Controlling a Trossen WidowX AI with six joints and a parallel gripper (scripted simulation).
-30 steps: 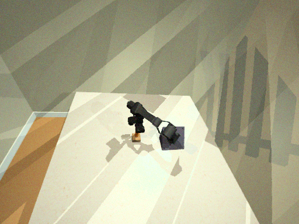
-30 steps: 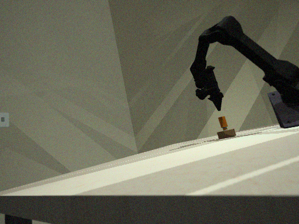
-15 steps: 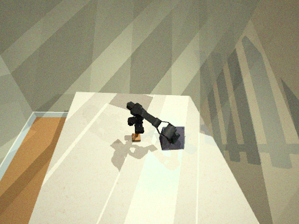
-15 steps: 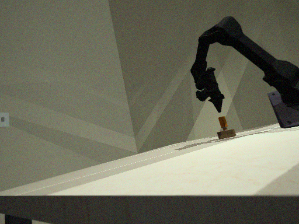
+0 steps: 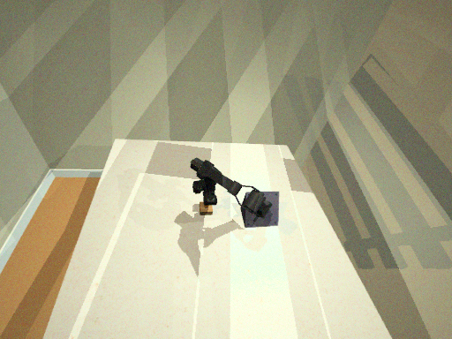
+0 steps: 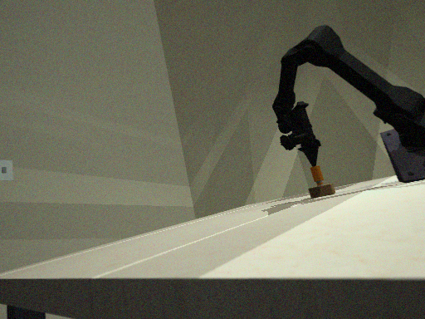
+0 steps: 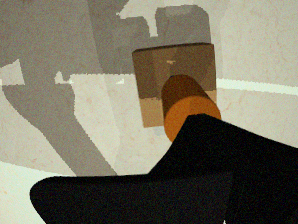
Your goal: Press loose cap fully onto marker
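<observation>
Now: gripper tip 3 cm above the orange cap. The rest, counted from my gripper tip: tan holder block 8 cm below.
</observation>
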